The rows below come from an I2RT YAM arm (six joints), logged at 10 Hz.
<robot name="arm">
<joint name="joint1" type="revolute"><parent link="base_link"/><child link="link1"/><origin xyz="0 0 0.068" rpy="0 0 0"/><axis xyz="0 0 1"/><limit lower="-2.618" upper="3.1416"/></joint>
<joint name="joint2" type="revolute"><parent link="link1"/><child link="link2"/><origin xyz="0.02 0.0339 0.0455" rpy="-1.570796 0 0"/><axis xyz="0 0 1"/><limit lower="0" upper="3.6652"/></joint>
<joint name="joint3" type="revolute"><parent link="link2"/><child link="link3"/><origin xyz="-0.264 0 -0.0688" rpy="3.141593 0 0"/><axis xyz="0 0 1"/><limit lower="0" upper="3.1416"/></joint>
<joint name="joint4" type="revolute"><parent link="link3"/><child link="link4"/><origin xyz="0.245 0.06 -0.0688" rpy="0 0 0"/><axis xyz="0 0 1"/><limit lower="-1.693" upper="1.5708"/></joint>
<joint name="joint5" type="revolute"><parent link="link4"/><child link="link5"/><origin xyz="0.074 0.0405 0.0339" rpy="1.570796 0 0"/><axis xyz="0 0 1"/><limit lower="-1.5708" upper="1.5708"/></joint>
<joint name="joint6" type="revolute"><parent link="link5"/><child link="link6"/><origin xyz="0.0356 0 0.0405" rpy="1.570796 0 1.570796"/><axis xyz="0 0 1"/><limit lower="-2.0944" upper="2.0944"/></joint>
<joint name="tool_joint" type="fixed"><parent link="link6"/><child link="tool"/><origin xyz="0 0 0" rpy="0 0 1.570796"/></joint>
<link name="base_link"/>
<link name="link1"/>
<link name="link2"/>
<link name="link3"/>
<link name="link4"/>
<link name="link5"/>
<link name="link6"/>
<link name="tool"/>
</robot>
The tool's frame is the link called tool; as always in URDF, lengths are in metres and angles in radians.
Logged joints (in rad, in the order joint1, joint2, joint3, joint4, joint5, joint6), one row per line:
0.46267 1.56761 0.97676 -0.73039 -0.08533 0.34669
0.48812 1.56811 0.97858 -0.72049 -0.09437 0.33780
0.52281 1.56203 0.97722 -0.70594 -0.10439 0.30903
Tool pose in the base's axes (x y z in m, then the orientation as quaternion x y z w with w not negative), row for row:
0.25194 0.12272 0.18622 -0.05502 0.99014 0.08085 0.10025
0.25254 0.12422 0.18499 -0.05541 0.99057 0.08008 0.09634
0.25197 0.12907 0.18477 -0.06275 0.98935 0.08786 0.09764
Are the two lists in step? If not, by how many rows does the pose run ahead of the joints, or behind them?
The pose runs 2 rows behind the joints: the pose in row i belongs to the joints in row i - 2.
